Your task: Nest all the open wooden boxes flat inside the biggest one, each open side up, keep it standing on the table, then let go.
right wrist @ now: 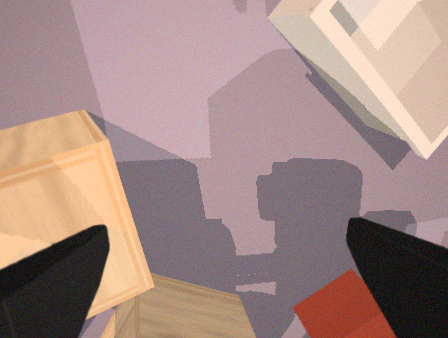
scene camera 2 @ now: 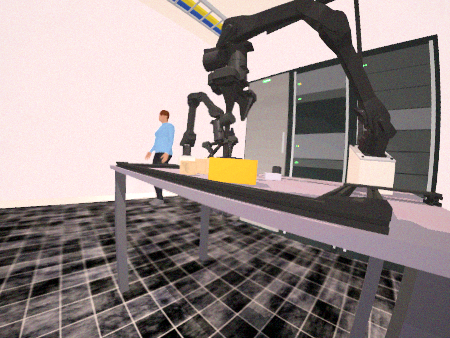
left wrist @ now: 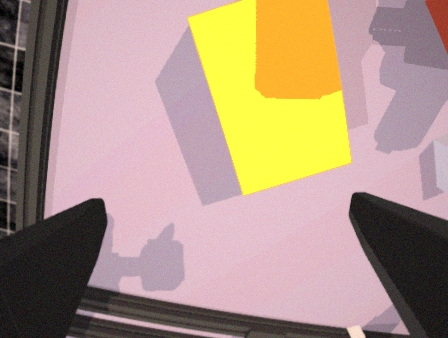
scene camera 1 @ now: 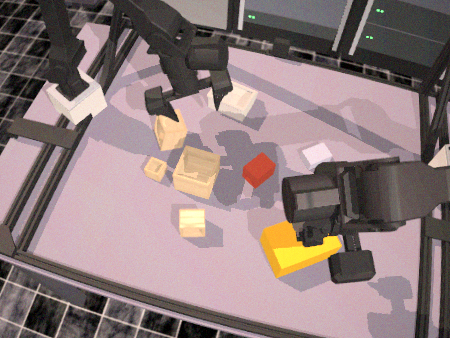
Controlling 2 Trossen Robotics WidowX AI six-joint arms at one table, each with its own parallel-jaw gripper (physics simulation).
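Places are measured from the left arm's base along level axes (x up, y right, z ahead), in metres.
Pixels of known places: left gripper, fingertip midpoint: (scene camera 2: pixel 236 117) (left wrist: pixel 230 207) (scene camera 1: pixel 330 238); right gripper, fingertip midpoint: (right wrist: pixel 230 233) (scene camera 1: pixel 197 115); left arm's base, link origin: (scene camera 2: pixel 371 152); right arm's base, link origin: (scene camera 2: pixel 186 155) (scene camera 1: pixel 72 87).
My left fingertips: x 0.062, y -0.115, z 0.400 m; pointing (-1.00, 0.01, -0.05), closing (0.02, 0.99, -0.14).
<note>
Ahead of a thing's pixels: the offset from my left fingertips to its top centre.
Several open wooden boxes lie left of the table's middle. The biggest box {dx -0.118, dy +0.248, dz +0.188 m} (scene camera 1: pixel 197 172) stands open side up; its corner shows in the right wrist view (right wrist: pixel 189 312). A tiny box {dx -0.152, dy +0.282, dz +0.278 m} (scene camera 1: pixel 155 168) stands open side up to its left. A medium box {dx -0.107, dy +0.370, dz +0.233 m} (scene camera 1: pixel 170 132) lies on its side behind them. Another box {dx -0.130, dy +0.134, dz +0.217 m} (scene camera 1: pixel 192 222) lies alone in front, its opening hidden. My right gripper (scene camera 1: pixel 195 110) is open and empty; one finger hovers over the medium box (right wrist: pixel 92 208). My left gripper (scene camera 1: pixel 331 249) is open and empty above the yellow block {dx -0.115, dy +0.046, dz +0.010 m} (scene camera 1: pixel 297 249).
A pale white open box {dx -0.131, dy +0.453, dz +0.063 m} (scene camera 1: pixel 235 100) lies at the back, right of my right gripper. A red block {dx -0.138, dy +0.235, dz +0.050 m} (scene camera 1: pixel 258 169) lies right of the biggest box. A small white block {dx -0.156, dy +0.253, dz -0.097 m} (scene camera 1: pixel 317 154) lies farther right. The yellow block (left wrist: pixel 276 97) lies near the table's front edge.
</note>
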